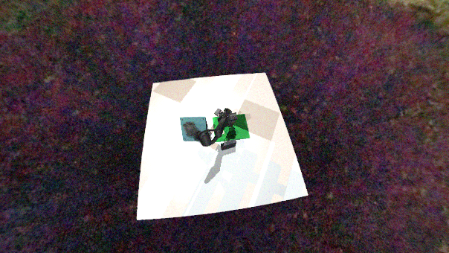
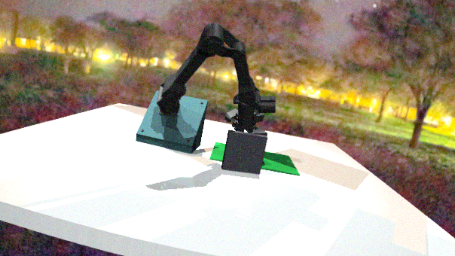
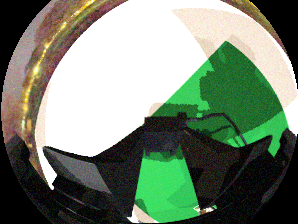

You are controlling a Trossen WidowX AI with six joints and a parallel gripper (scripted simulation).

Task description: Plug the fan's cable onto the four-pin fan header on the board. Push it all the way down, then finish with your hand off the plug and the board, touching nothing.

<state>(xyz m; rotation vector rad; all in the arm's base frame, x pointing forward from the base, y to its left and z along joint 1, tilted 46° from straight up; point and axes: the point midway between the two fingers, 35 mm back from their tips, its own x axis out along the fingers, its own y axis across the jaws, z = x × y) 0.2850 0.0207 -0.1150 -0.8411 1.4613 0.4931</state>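
The green board is 4 cm ahead of my gripper tip, 9 cm to the right of it and 5 cm below it. Round my gripper tip: black fan 1 cm ahead, 26 cm to the right, 2 cm above; then dark plug 1 cm behind, 1 cm to the right, 1 cm below.
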